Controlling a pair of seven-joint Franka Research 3 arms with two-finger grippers.
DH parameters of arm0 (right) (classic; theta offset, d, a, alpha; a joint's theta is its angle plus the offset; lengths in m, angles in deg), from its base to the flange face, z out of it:
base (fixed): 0 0 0 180
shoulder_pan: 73.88 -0.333 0 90
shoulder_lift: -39.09 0 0 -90
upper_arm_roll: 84.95 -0.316 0.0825 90
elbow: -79.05 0 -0.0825 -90
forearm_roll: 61.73 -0.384 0 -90
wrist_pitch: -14.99 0 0.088 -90
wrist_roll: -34.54 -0.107 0 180
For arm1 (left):
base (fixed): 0 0 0 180
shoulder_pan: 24.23 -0.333 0 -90
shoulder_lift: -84.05 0 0 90
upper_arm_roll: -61.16 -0.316 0.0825 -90
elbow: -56.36 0 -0.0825 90
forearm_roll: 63.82 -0.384 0 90
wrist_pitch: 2.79 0 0.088 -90
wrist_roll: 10.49 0.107 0 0
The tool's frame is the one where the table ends.
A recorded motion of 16 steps. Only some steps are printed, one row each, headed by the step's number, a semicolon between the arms.
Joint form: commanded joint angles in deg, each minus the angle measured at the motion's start. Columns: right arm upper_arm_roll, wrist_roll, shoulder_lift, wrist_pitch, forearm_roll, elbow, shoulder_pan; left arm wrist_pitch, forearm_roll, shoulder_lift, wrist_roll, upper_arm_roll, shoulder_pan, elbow.
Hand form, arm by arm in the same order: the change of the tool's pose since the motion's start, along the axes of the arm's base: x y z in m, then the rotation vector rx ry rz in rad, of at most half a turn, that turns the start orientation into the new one. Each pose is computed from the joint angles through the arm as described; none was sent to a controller.
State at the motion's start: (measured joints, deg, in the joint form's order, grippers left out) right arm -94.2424 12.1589 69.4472 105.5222 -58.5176 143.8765 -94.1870; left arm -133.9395 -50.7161 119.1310 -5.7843 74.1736 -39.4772 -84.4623
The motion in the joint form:
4: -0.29 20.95 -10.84 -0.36 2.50 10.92 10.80; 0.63 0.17 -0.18 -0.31 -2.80 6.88 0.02
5: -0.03 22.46 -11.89 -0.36 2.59 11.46 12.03; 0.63 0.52 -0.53 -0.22 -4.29 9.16 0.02
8: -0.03 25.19 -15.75 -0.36 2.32 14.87 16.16; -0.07 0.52 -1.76 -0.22 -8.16 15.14 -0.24
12: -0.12 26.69 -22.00 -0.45 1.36 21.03 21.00; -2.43 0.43 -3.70 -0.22 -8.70 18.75 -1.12
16: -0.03 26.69 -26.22 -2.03 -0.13 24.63 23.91; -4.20 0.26 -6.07 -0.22 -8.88 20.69 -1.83
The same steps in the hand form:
4: -0.0006 -0.1284 0.0375 -0.0411 -0.0047 0.1974; -0.0023 -0.0268 0.0003 -0.0343 0.0079 -0.0755
5: -0.0005 -0.1449 0.0448 -0.0432 -0.0126 0.1984; -0.0020 -0.0311 -0.0009 -0.0551 0.0114 -0.0936
8: -0.0085 -0.1904 0.0595 -0.0449 -0.0170 0.1760; 0.0006 -0.0421 -0.0082 -0.0937 0.0227 -0.1396
12: -0.0328 -0.2392 0.0751 -0.0442 -0.0128 0.1215; 0.0054 -0.0625 -0.0248 -0.0956 0.0335 -0.1867
16: -0.0550 -0.2665 0.0859 -0.0319 0.0070 0.0675; 0.0112 -0.0747 -0.0448 -0.0928 0.0580 -0.2117

